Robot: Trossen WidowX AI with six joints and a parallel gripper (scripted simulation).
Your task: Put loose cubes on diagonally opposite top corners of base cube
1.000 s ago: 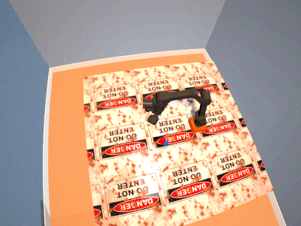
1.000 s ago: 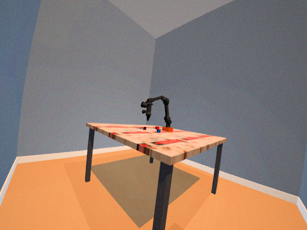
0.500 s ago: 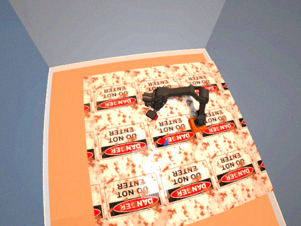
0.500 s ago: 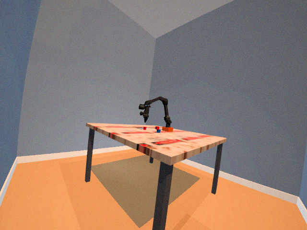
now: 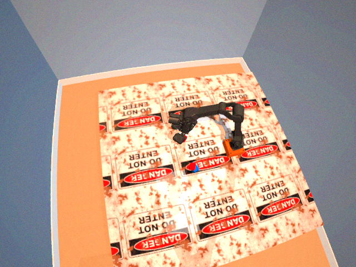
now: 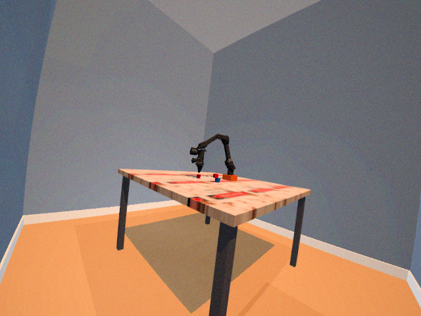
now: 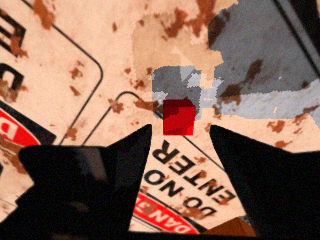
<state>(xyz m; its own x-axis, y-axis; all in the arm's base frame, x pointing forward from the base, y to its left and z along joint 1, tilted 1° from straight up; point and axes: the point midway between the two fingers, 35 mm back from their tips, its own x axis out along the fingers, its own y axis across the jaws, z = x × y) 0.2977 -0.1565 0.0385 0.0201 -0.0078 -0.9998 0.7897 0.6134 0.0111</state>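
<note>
My gripper tip is 220 mm to the right of the blue base cube and 30 mm above it.
</note>
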